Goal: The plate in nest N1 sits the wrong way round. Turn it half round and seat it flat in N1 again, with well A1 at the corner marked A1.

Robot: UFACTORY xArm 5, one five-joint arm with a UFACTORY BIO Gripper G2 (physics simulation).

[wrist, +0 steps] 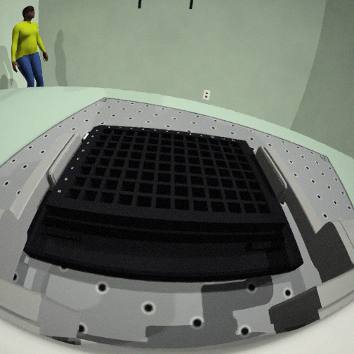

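Note:
A black plate (pixel 170 175) with square wells lies between my finger pads, its top face up. White row letters run down its left edge, with H near the front left, and small white marks run along its far edge. My gripper (pixel 169 166) is shut on the plate, one pad at its left side and one at its right. The black nest (pixel 165 264) shows under the plate and sticks out towards the front. It is too dark to tell whether plate and nest touch. The nest's A1 mark cannot be made out.
A grey deck board (pixel 148 307) with rows of holes lies under the nest. Its far corners carry small marks. A person (pixel 27 40) in a yellow top stands at the far left, by a green wall (pixel 175 55) with a white socket (pixel 206 94).

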